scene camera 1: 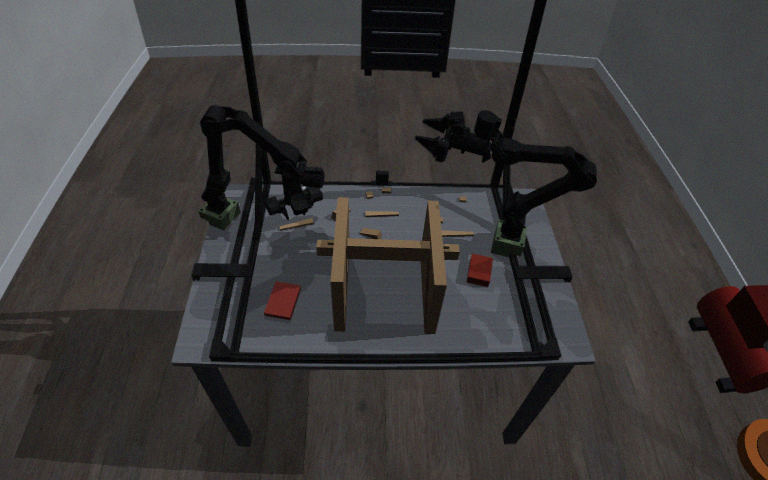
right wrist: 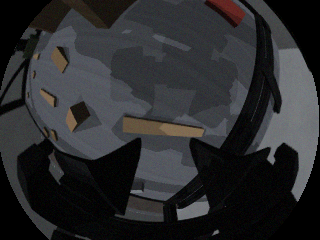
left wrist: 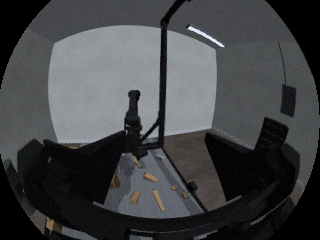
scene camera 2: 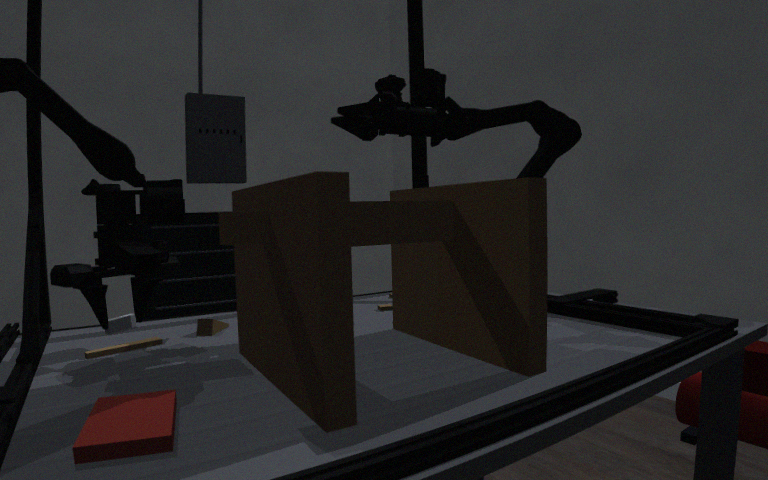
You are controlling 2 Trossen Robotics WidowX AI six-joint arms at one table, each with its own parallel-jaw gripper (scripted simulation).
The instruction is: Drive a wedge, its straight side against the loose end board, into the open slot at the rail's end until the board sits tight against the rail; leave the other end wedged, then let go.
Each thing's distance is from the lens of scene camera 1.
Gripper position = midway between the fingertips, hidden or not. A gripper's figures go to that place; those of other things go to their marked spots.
my left gripper (scene camera 1: 419,128): 1.46 m
my right gripper (scene camera 1: 295,217): 1.67 m
wooden rail (scene camera 1: 367,249): 1.34 m
